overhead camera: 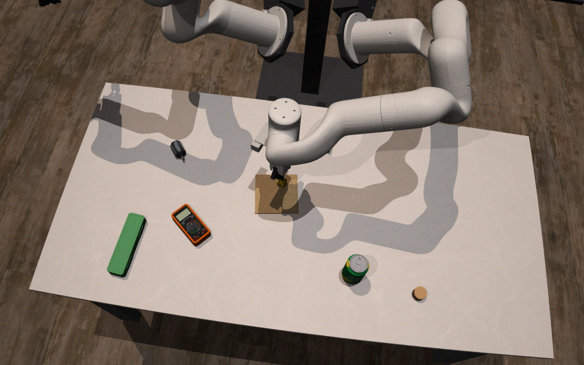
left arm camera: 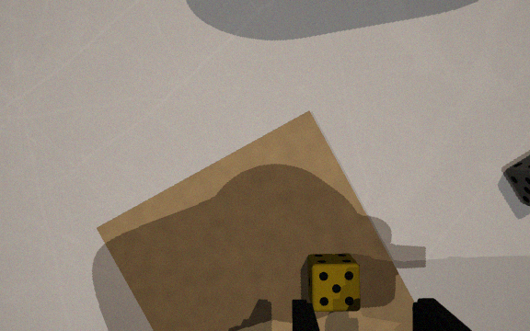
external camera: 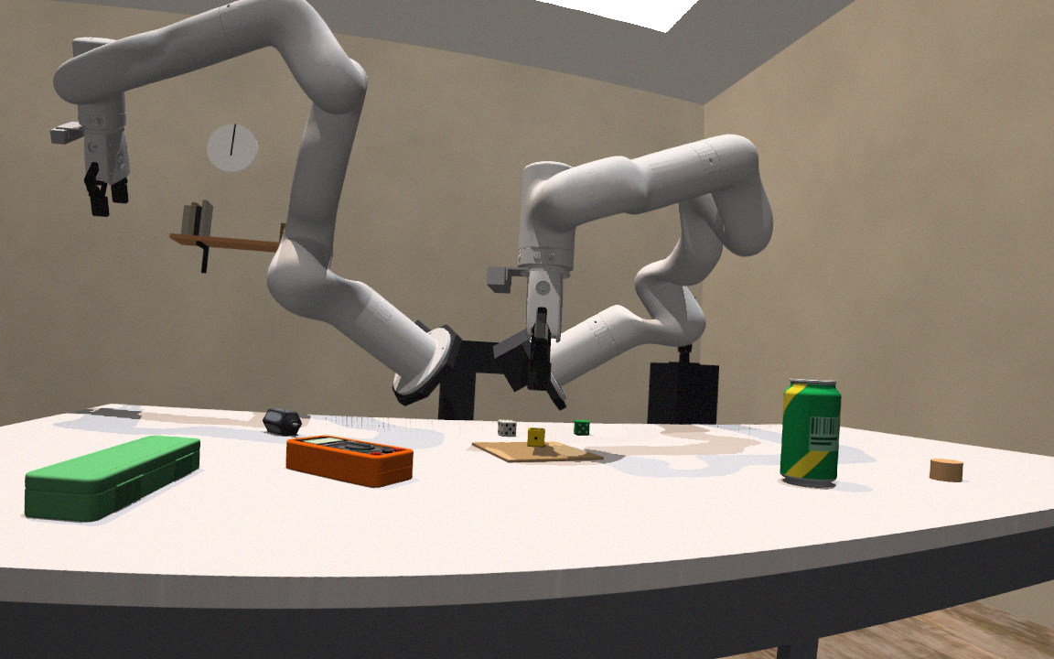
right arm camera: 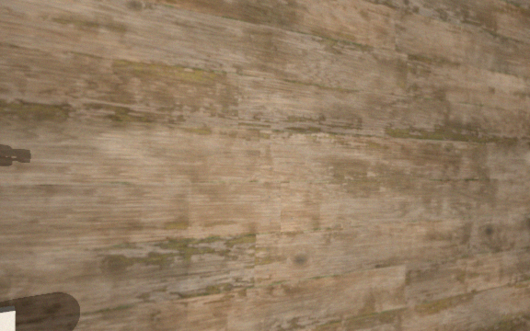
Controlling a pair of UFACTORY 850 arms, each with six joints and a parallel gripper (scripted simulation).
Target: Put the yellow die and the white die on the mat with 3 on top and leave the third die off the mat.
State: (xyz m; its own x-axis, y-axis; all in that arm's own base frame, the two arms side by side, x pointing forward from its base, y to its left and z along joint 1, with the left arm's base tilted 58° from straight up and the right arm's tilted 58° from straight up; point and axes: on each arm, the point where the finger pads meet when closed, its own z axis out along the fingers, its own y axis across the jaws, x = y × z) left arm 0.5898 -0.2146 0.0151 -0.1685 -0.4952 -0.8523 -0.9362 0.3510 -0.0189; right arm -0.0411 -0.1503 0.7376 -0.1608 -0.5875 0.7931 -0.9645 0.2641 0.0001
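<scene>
Now: the yellow die 9 cm below my left hand. The rest, counted from my left hand: white die (13 cm behind, 9 cm below); then green die (15 cm behind, 15 cm to the left, 9 cm below); then tan mat (4 cm ahead, 2 cm to the right, 10 cm below).
</scene>
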